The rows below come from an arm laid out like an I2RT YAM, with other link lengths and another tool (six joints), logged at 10 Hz.
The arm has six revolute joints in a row. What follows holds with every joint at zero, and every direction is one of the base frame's. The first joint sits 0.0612 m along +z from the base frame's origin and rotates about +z. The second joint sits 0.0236 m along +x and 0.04 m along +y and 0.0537 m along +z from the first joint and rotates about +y. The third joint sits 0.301 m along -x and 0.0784 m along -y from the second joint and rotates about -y. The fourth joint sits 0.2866 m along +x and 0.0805 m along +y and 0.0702 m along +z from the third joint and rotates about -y. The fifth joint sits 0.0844 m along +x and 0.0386 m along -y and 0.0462 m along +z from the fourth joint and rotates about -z. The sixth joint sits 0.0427 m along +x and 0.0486 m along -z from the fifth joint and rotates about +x. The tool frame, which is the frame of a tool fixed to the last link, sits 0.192 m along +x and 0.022 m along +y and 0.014 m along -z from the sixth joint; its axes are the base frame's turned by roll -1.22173, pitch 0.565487 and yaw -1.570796 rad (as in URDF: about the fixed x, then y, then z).
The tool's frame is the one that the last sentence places.
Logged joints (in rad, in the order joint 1, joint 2, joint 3, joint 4, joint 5, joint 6), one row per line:
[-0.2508, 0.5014, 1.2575, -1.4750, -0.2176, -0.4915]
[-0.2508, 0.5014, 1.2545, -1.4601, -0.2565, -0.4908]
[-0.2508, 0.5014, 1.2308, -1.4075, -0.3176, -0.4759]
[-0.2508, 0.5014, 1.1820, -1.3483, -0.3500, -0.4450]
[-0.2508, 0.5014, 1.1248, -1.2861, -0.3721, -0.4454]
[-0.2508, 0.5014, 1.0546, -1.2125, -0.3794, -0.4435]
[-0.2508, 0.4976, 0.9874, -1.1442, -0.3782, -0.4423]
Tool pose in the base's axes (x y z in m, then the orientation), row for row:
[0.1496, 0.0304, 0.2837, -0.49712, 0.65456, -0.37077, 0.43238]
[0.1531, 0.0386, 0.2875, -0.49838, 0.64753, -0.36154, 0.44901]
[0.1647, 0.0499, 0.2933, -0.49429, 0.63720, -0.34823, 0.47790]
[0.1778, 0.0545, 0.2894, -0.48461, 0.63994, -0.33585, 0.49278]
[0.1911, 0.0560, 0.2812, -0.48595, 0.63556, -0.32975, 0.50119]
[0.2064, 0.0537, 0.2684, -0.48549, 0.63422, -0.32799, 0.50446]
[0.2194, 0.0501, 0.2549, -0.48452, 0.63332, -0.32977, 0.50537]
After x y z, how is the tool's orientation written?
As a quaternion, x y z w.
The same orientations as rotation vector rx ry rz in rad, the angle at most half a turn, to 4 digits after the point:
[-1.2390, 1.6314, -0.9241]
[-1.2328, 1.6018, -0.8943]
[-1.2070, 1.5560, -0.8504]
[-1.1757, 1.5525, -0.8148]
[-1.1746, 1.5362, -0.7971]
[-1.1718, 1.5308, -0.7917]
[-1.1690, 1.5280, -0.7957]

